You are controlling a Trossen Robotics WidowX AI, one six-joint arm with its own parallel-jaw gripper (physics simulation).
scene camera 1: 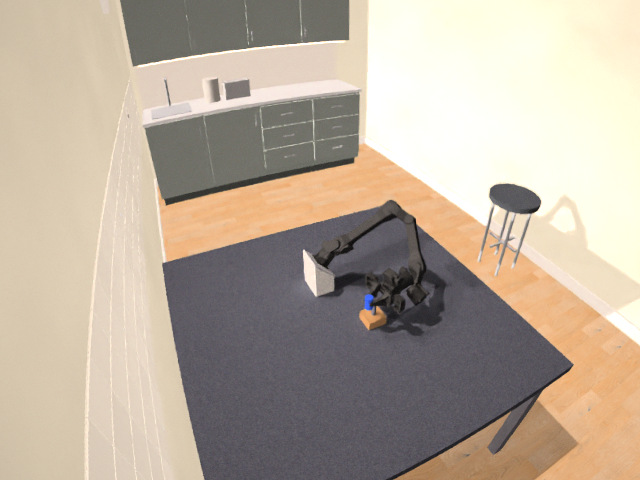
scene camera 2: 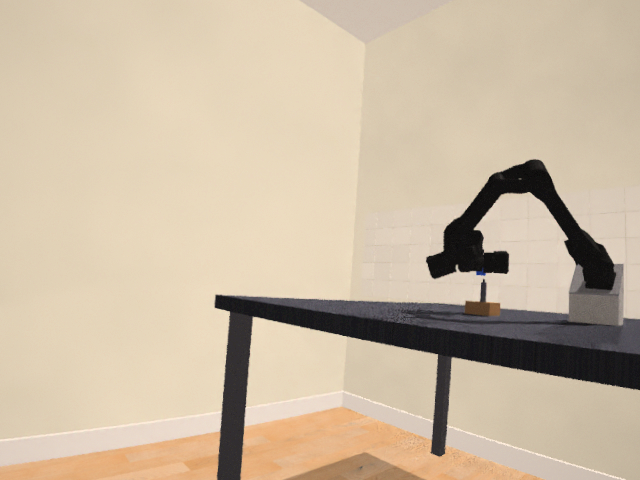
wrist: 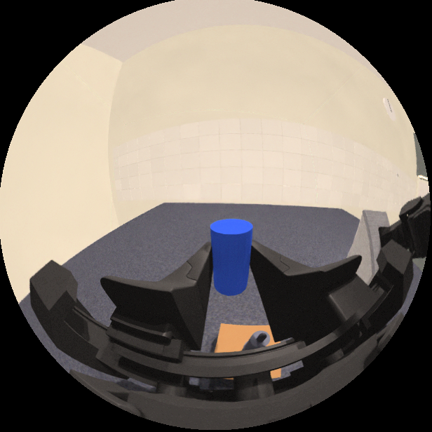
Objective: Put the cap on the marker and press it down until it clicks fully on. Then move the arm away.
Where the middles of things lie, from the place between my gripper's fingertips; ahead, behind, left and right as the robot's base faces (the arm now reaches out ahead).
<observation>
I see my gripper 130 mm above the orange-brown block (wrist: 231, 337), 50 mm to the right of it and 30 mm past it. From my hand the other things lie so: blue cap (wrist: 231, 239) 10 mm to the left.
</observation>
